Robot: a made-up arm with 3 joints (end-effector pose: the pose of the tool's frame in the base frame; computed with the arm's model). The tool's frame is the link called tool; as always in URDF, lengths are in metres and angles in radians.
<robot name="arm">
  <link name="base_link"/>
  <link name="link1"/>
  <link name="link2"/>
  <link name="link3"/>
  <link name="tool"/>
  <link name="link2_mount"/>
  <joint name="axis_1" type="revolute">
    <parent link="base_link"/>
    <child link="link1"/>
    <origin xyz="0.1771 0.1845 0.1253" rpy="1.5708 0 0"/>
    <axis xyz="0 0 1"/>
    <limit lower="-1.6" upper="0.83"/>
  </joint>
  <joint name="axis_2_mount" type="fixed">
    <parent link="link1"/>
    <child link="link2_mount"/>
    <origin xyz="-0.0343 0.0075 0.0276" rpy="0 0 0"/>
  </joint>
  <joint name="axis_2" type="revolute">
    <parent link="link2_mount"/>
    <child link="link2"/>
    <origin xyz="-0.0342 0.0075 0.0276" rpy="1.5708 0 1.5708"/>
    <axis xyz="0 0 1"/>
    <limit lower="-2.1" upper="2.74"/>
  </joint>
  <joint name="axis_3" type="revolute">
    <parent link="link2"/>
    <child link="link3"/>
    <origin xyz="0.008 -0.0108 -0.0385" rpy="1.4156 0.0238 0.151"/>
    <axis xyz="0 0 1"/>
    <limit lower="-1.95" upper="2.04"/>
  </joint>
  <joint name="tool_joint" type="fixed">
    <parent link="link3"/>
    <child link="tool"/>
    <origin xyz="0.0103 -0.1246 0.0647" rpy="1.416 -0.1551 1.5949"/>
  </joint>
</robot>
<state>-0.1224 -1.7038 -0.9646</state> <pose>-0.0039 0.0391 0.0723 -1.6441 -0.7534 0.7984</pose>
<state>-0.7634 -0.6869 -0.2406</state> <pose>-0.0134 0.2027 0.2422 -0.6573 0.4912 0.3133</pose>
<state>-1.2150 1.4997 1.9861</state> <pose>0.2304 0.0066 0.1885 -2.3180 -1.8358 -0.8222</pose>
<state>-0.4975 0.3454 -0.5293</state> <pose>0.0024 0.2352 0.2376 0.2041 -0.0027 -0.2241</pose>
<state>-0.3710 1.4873 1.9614</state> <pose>0.1634 0.0059 0.2098 1.6060 1.5522 1.5032</pose>
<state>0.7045 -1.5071 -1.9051</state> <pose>0.1797 0.0332 0.0244 -1.8325 -2.2059 0.7670</pose>
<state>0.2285 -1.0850 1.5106</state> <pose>0.0750 0.2799 0.1350 -0.5564 1.1944 -0.6282</pose>
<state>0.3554 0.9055 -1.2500</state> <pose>0.0316 0.2657 0.1072 0.7372 -1.3577 -0.6224</pose>
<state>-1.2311 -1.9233 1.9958</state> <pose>0.0946 0.2308 0.1381 -2.0264 2.2168 -0.8615</pose>
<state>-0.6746 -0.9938 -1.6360</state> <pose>0.0266 0.0915 0.0911 -0.7039 -1.0083 0.8089</pose>
